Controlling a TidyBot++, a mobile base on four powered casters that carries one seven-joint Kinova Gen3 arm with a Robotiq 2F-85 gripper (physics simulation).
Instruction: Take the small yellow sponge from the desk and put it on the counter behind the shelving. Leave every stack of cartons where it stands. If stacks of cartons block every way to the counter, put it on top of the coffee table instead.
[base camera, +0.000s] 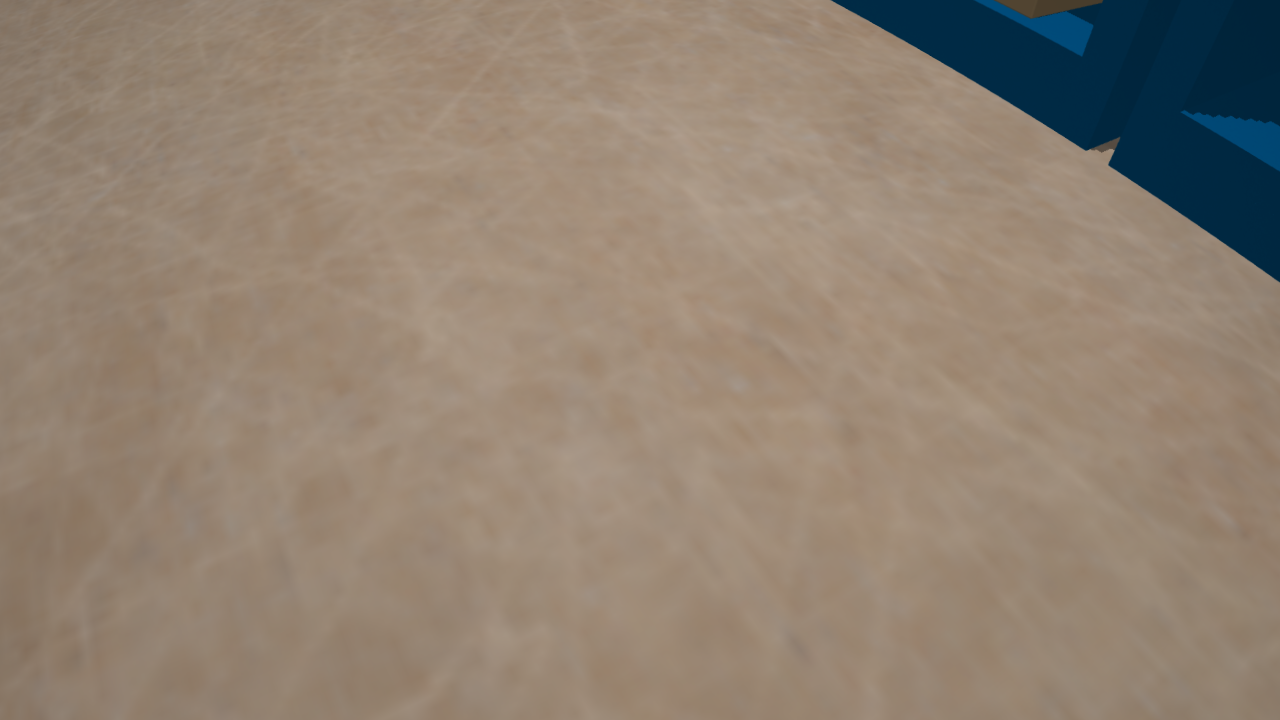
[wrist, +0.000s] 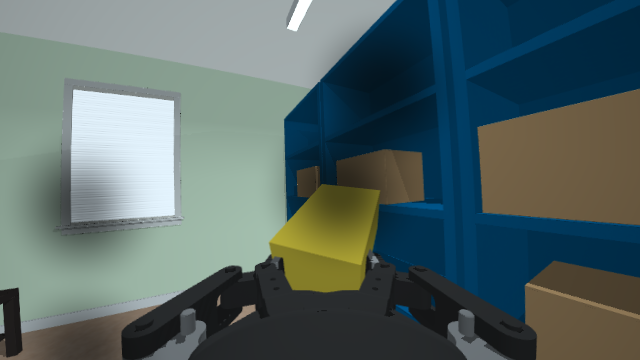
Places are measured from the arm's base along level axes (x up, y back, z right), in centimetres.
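Pixels of known places: gripper, fingertip midpoint: (wrist: 324, 258).
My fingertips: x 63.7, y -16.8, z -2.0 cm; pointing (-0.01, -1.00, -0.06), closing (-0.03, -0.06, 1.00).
Behind a point stands the place of what it marks.
The small yellow sponge (wrist: 327, 225) @(x 66.7, y -15.3, z -1.6 cm) is between the fingertips in the wrist view, sitting a little askew, its far end pointing up and away. My gripper (wrist: 324, 258) @(x 63.7, y -16.8, z -2.0 cm) is shut on it and holds it up in the air. The blue shelving (wrist: 452, 150) @(x 80.1, y -69.3, z 39.8 cm) (base camera: 1011, 76) @(x -37.1, y -77.3, z 33.8 cm) runs along the right side in the wrist view, and its base shows at the upper right in the base camera view. The counter, the desk and a coffee table cannot be made out in these views.
Boxes stand on the shelves: one box (wrist: 560, 165) @(x 72.4, y -48.9, z 53.7 cm) at the right, one lower box (wrist: 580, 320) @(x 36.1, y -47.0, z 54.9 cm), one box (wrist: 370, 177) @(x 73.2, y -106.4, z 18.1 cm) farther off. A green wall (wrist: 230, 175) @(x 84.8, y -207.8, z -116.7 cm) with a window (wrist: 122, 157) @(x 102.4, y -158.0, z -196.0 cm) closes the far side. A dark leg (wrist: 12, 320) @(x -15.0, y -103.4, z -222.8 cm) of some furniture stands at the lower left.
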